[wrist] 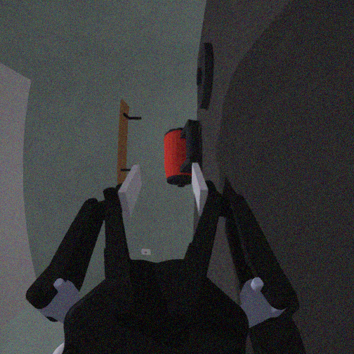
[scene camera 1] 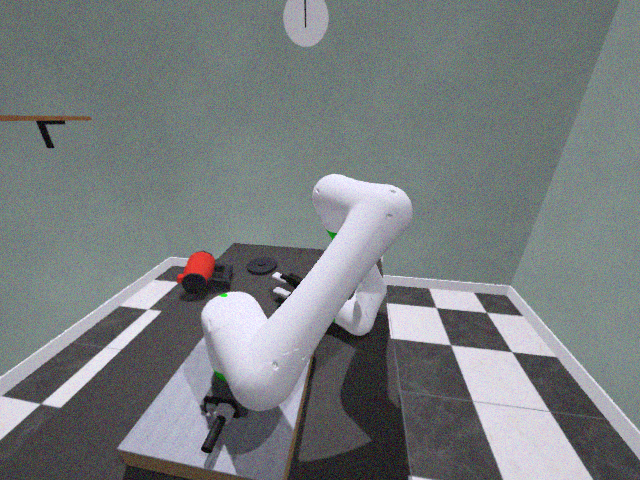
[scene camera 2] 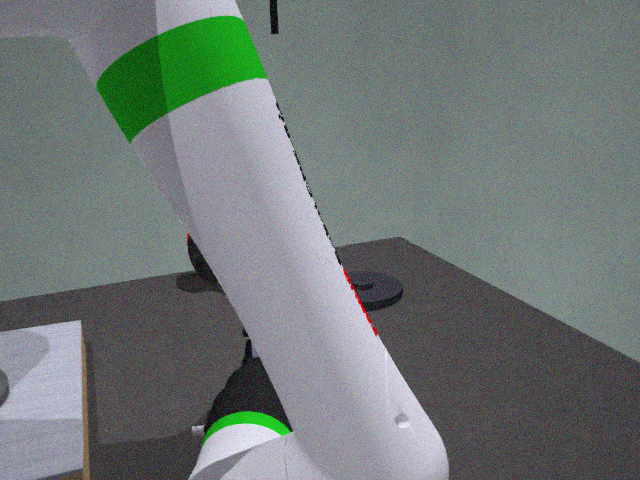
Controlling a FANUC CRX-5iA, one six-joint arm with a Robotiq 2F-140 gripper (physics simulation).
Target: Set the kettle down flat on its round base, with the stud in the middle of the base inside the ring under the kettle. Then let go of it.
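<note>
The red kettle [scene camera 1: 200, 264] [scene camera 2: 196, 257] [wrist: 174, 152] lies on its side near the table's left edge in scene camera 1. Its black handle [scene camera 1: 222, 273] [wrist: 194, 145] points right there; one dark end faces that camera. The arm hides most of it in scene camera 2. The dark round base [scene camera 1: 262, 265] [scene camera 2: 385, 292] [wrist: 208, 75] lies flat on the table, apart from the kettle, with a raised stud [scene camera 2: 362, 283] in its middle. My gripper [scene camera 1: 279, 284] [wrist: 165, 173] is open and empty, low beside the kettle's handle side; the kettle is beyond its fingertips. The ring under the kettle cannot be made out.
The white arm [scene camera 1: 330, 279] [scene camera 2: 258, 217] stretches over the dark table [scene camera 2: 516, 356]. A pale board [scene camera 1: 165, 423] [scene camera 2: 43, 439] with a wooden edge carries the arm's foot. A wooden wall shelf [scene camera 1: 31, 118] [wrist: 123, 142] with black brackets shows beyond the table.
</note>
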